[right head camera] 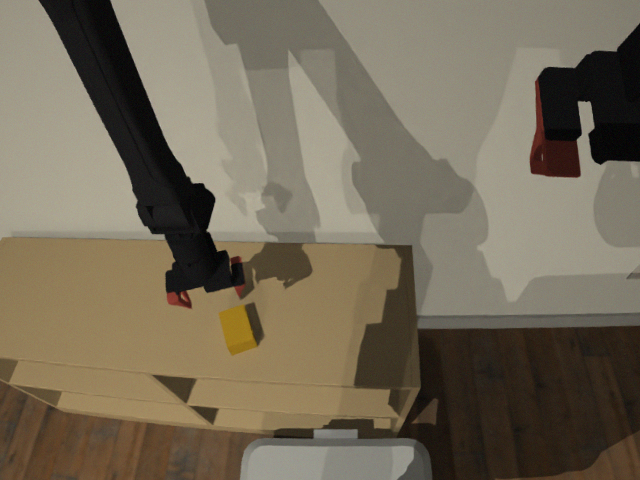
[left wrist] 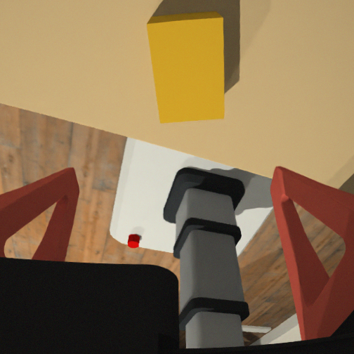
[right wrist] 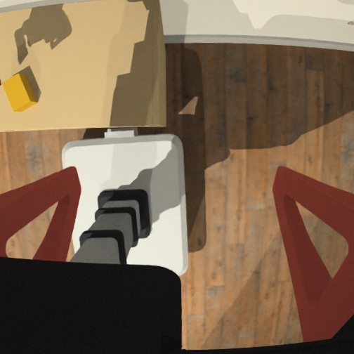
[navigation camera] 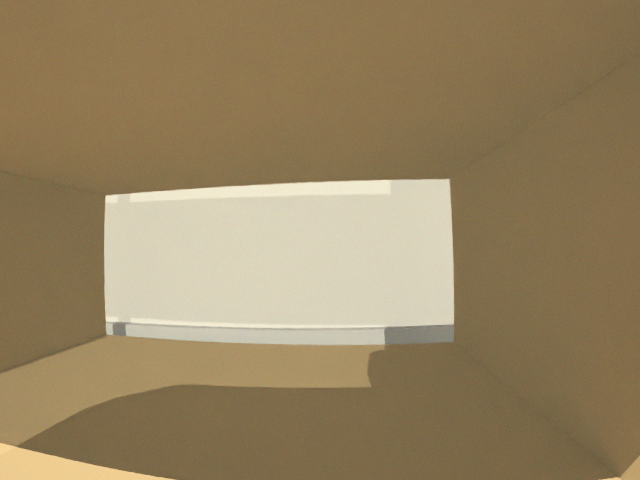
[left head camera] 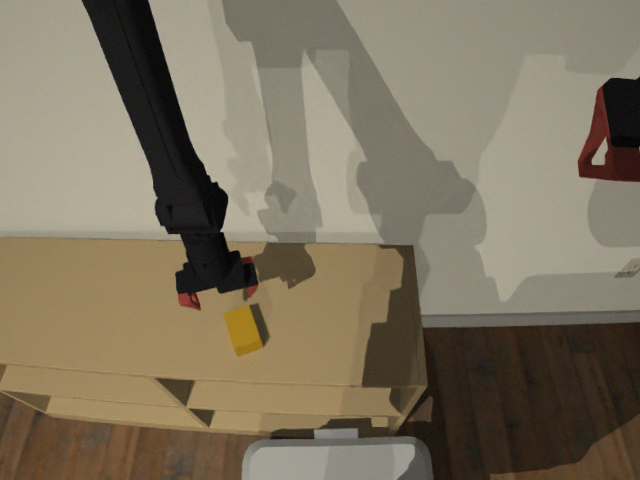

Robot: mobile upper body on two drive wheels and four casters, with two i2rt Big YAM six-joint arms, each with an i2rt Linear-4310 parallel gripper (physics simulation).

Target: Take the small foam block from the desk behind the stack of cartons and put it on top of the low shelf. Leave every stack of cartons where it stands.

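Places are measured from the left arm's base along level axes (x ahead, y up, z right), in millimetres.
Where they show: left gripper, between the fingertips: (right head camera: 215, 300) (left head camera: 224, 301); right gripper, between the fingertips: (right head camera: 592, 167) (left head camera: 633, 171).
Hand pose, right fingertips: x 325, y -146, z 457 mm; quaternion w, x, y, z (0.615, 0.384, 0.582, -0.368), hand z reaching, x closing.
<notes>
After its pixels a point has its place.
The small yellow foam block (left head camera: 242, 329) @(x 475, y -755, z 20 mm) (right head camera: 236, 329) @(x 472, y -755, z 21 mm) (left wrist: 189, 70) (right wrist: 19, 92) lies flat on top of the low wooden shelf (left head camera: 320, 335) @(x 478, y -800, z 189 mm) (right head camera: 315, 335) @(x 478, y -800, z 191 mm) (left wrist: 50, 60) (right wrist: 80, 100), near its front edge. My left gripper (left head camera: 224, 302) @(x 474, y -623, z 9 mm) (right head camera: 215, 302) @(x 474, y -623, z 9 mm) (left wrist: 174, 177) is open, apart from the block and above the shelf top, on the wall side of the block in the head views. My right gripper (right wrist: 176, 177) is open and empty, away to the right of the shelf; it is cut off at the right edge of the left head view. The desk and the carton stacks do not show.
A pale wall (left head camera: 51, 103) @(x 804, y -384, z -357 mm) (right head camera: 51, 129) @(x 805, y -440, z -391 mm) stands behind the shelf. My white base (left head camera: 289, 462) @(x 256, y -1150, z 96 mm) (right head camera: 289, 462) @(x 254, y -1150, z 101 mm) (left wrist: 145, 175) (right wrist: 95, 160) is close to the shelf's front. Wooden floor (left head camera: 480, 392) @(x 502, y -1410, z 752 mm) (right wrist: 250, 200) lies to the right. The navigation camera looks into a shelf compartment (navigation camera: 289, 103) @(x 510, y -1084, z 201 mm).
</notes>
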